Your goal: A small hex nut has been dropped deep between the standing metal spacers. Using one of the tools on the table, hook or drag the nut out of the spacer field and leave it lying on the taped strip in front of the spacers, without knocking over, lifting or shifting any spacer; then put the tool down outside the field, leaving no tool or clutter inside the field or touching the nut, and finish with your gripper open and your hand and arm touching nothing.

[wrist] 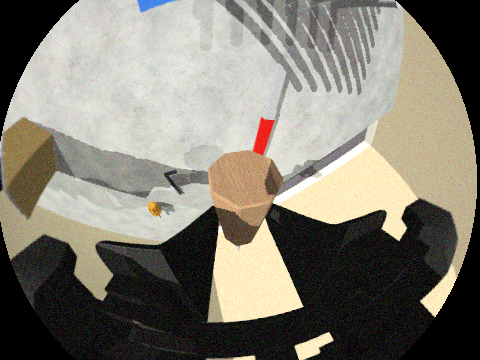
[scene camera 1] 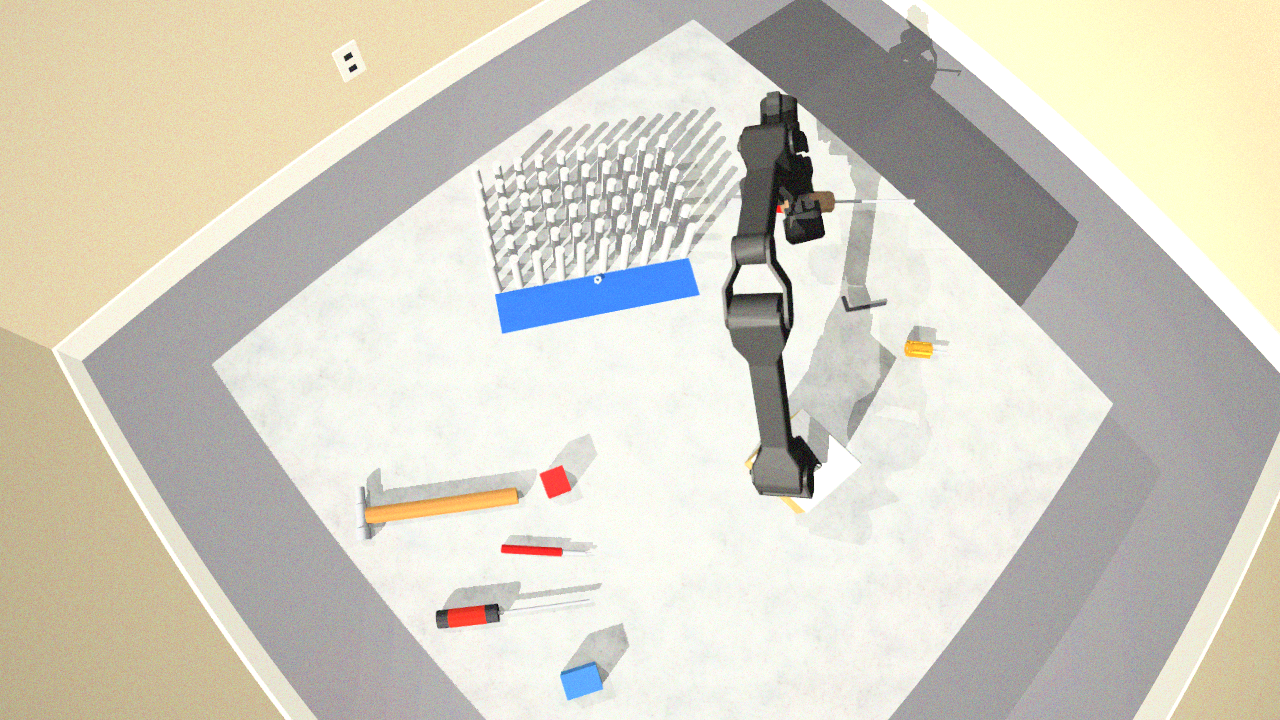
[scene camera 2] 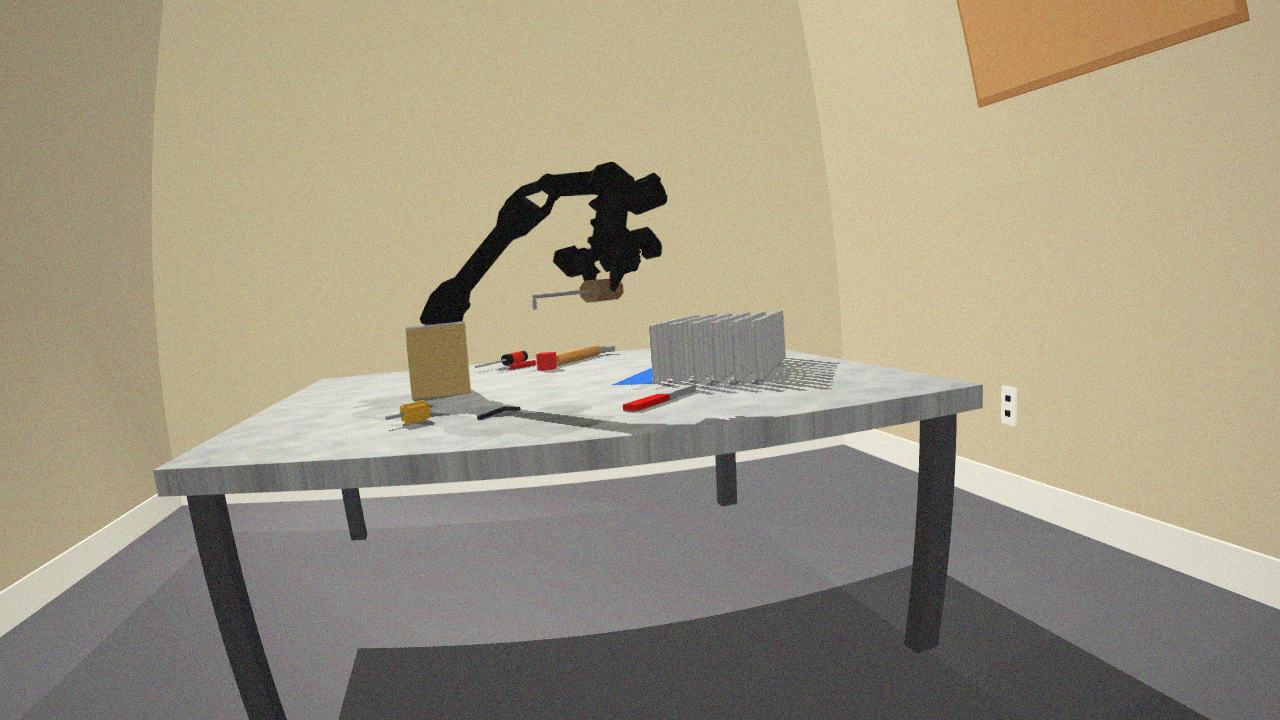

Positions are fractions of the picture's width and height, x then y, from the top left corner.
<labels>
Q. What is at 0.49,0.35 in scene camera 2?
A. My gripper.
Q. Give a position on a hook tool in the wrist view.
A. At 0.51,0.52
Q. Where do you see a hammer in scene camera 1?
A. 0.29,0.72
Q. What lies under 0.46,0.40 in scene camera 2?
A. A hook tool.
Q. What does my gripper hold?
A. A hook tool.
</labels>
